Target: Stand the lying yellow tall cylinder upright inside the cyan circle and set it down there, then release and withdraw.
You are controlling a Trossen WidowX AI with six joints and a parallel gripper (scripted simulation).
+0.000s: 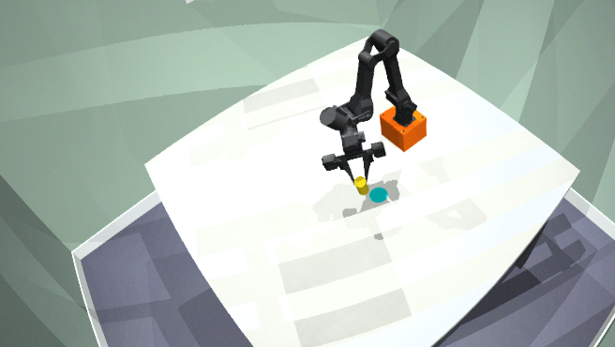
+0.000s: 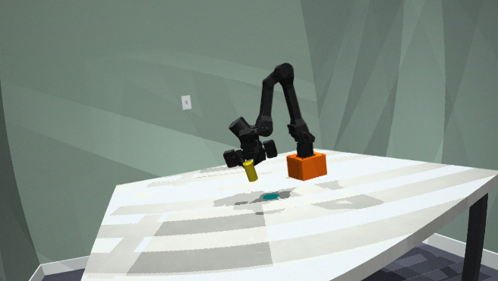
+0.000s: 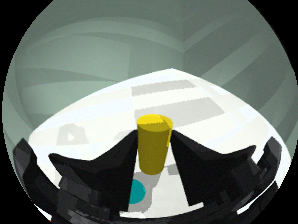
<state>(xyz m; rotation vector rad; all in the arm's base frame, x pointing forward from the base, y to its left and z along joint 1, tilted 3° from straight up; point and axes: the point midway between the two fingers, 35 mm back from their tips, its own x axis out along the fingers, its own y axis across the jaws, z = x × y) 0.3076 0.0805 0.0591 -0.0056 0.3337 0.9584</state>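
Right now the cyan circle is 70 mm behind my gripper tip, 10 mm to the right of it and 130 mm below it. From my gripper tip the other things lie so: yellow tall cylinder: 20 mm below.
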